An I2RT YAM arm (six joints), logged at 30 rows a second.
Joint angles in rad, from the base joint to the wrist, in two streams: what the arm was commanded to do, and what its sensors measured. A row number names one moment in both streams.
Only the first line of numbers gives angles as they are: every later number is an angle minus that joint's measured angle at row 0.
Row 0, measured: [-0.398 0.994 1.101 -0.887 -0.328 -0.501]
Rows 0 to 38, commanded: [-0.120 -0.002 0.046 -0.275 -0.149 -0.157]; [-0.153 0.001 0.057 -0.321 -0.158 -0.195]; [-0.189 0.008 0.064 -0.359 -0.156 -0.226]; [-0.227 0.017 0.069 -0.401 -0.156 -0.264]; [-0.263 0.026 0.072 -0.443 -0.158 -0.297]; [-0.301 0.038 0.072 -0.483 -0.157 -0.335]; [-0.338 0.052 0.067 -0.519 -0.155 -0.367]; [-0.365 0.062 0.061 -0.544 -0.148 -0.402]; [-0.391 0.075 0.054 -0.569 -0.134 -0.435]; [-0.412 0.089 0.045 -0.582 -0.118 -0.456]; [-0.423 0.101 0.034 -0.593 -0.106 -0.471]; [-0.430 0.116 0.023 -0.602 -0.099 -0.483]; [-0.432 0.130 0.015 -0.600 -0.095 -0.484]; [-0.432 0.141 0.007 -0.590 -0.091 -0.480]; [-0.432 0.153 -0.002 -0.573 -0.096 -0.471]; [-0.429 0.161 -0.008 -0.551 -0.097 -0.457]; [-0.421 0.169 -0.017 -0.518 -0.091 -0.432]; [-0.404 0.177 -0.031 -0.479 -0.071 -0.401]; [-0.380 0.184 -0.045 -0.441 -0.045 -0.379]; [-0.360 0.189 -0.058 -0.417 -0.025 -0.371]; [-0.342 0.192 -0.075 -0.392 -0.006 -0.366]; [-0.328 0.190 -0.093 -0.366 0.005 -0.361]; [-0.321 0.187 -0.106 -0.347 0.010 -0.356]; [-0.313 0.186 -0.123 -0.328 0.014 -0.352]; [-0.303 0.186 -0.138 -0.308 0.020 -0.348]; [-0.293 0.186 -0.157 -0.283 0.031 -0.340]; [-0.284 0.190 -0.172 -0.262 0.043 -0.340]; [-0.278 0.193 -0.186 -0.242 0.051 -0.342]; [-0.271 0.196 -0.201 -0.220 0.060 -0.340]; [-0.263 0.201 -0.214 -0.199 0.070 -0.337]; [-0.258 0.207 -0.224 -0.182 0.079 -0.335]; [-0.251 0.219 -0.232 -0.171 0.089 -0.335]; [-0.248 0.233 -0.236 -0.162 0.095 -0.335]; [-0.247 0.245 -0.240 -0.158 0.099 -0.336]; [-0.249 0.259 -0.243 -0.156 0.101 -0.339]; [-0.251 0.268 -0.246 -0.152 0.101 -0.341]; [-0.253 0.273 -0.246 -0.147 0.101 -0.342]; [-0.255 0.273 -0.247 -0.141 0.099 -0.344]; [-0.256 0.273 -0.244 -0.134 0.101 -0.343]
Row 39, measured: [-0.254 0.271 -0.242 -0.177 0.088 -0.345]
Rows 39 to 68, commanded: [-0.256 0.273 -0.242 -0.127 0.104 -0.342]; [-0.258 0.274 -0.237 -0.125 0.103 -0.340]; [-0.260 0.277 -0.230 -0.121 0.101 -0.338]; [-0.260 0.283 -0.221 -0.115 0.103 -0.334]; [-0.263 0.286 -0.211 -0.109 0.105 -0.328]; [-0.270 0.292 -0.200 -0.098 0.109 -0.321]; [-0.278 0.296 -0.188 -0.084 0.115 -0.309]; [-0.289 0.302 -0.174 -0.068 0.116 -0.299]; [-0.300 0.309 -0.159 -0.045 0.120 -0.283]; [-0.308 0.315 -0.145 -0.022 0.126 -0.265]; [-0.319 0.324 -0.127 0.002 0.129 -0.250]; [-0.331 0.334 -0.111 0.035 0.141 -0.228]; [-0.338 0.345 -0.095 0.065 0.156 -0.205]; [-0.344 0.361 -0.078 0.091 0.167 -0.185]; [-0.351 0.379 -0.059 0.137 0.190 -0.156]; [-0.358 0.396 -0.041 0.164 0.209 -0.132]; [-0.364 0.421 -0.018 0.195 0.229 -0.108]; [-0.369 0.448 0.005 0.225 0.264 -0.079]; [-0.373 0.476 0.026 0.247 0.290 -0.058]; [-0.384 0.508 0.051 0.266 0.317 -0.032]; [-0.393 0.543 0.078 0.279 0.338 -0.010]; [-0.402 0.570 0.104 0.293 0.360 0.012]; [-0.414 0.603 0.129 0.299 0.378 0.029]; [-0.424 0.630 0.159 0.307 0.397 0.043]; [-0.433 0.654 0.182 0.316 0.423 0.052]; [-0.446 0.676 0.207 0.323 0.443 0.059]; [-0.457 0.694 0.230 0.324 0.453 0.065]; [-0.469 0.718 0.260 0.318 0.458 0.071]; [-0.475 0.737 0.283 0.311 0.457 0.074]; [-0.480 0.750 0.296 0.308 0.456 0.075]
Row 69, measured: [-0.461 0.728 0.245 0.272 0.404 0.025]
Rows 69 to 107, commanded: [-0.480 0.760 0.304 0.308 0.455 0.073]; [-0.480 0.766 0.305 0.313 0.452 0.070]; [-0.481 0.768 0.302 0.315 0.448 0.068]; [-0.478 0.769 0.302 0.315 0.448 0.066]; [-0.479 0.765 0.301 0.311 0.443 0.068]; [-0.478 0.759 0.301 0.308 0.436 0.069]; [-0.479 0.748 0.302 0.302 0.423 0.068]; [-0.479 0.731 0.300 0.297 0.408 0.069]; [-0.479 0.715 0.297 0.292 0.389 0.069]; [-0.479 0.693 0.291 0.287 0.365 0.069]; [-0.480 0.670 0.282 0.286 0.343 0.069]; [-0.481 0.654 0.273 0.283 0.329 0.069]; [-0.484 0.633 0.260 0.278 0.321 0.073]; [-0.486 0.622 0.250 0.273 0.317 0.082]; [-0.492 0.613 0.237 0.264 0.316 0.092]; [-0.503 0.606 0.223 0.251 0.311 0.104]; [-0.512 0.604 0.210 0.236 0.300 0.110]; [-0.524 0.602 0.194 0.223 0.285 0.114]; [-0.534 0.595 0.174 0.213 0.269 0.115]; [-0.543 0.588 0.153 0.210 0.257 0.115]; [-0.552 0.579 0.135 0.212 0.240 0.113]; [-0.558 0.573 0.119 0.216 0.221 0.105]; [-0.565 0.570 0.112 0.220 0.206 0.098]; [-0.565 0.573 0.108 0.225 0.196 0.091]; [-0.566 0.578 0.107 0.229 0.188 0.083]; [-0.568 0.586 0.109 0.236 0.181 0.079]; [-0.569 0.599 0.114 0.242 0.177 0.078]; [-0.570 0.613 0.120 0.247 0.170 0.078]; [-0.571 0.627 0.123 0.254 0.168 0.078]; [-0.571 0.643 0.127 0.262 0.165 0.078]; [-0.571 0.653 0.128 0.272 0.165 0.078]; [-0.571 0.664 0.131 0.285 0.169 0.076]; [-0.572 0.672 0.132 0.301 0.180 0.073]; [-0.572 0.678 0.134 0.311 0.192 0.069]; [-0.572 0.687 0.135 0.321 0.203 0.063]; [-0.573 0.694 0.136 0.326 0.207 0.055]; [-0.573 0.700 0.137 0.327 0.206 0.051]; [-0.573 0.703 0.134 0.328 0.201 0.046]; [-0.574 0.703 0.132 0.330 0.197 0.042]
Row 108, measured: [-0.568 0.698 0.112 0.294 0.200 0.053]
